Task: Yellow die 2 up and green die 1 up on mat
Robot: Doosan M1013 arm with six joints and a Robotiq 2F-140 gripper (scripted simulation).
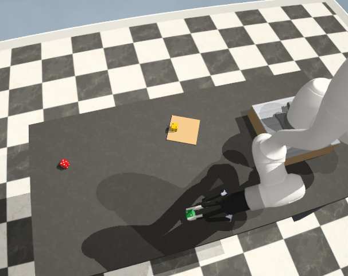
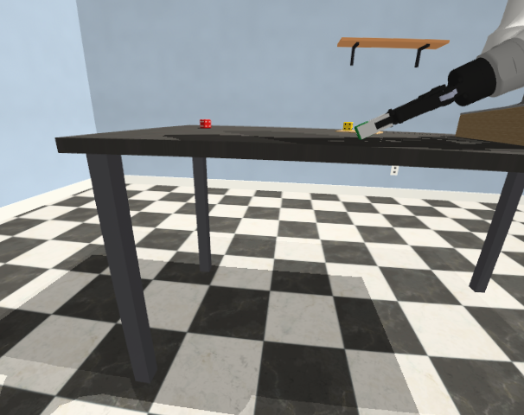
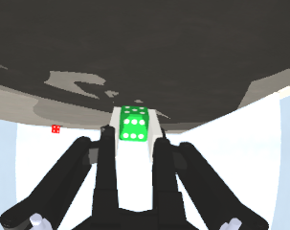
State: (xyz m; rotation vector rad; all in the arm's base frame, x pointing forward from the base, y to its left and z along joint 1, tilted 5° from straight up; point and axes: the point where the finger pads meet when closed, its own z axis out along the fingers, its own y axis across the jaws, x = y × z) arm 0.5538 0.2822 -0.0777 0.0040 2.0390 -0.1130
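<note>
Right now my hand is 20 mm short of the green die and 10 mm above it. The rest, counted from my hand: tan mat 40 mm behind, 410 mm to the right, 30 mm below; yellow die 10 mm ahead, 420 mm to the right, 10 mm below; red die 520 mm ahead, 310 mm to the right, 20 mm below.
</note>
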